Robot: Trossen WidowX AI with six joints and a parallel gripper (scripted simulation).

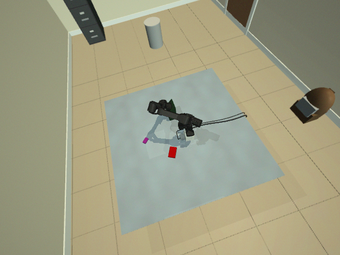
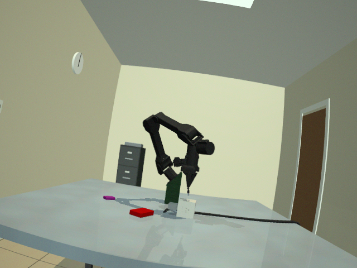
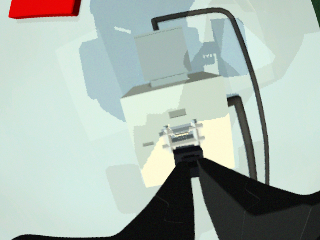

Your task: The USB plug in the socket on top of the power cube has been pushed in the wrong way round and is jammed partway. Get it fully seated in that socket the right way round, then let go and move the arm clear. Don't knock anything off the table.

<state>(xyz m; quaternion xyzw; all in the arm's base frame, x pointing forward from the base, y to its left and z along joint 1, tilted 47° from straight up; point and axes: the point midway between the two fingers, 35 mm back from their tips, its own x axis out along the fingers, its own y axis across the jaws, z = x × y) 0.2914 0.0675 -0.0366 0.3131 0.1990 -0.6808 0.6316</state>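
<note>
Now: the dark USB plug 20 mm below my gripper tip. From my gripper tip the other things lie so: red block: 180 mm to the right, 130 mm below, 90 mm ahead; small magenta block: 390 mm to the right, 130 mm below, 100 mm behind.
</note>
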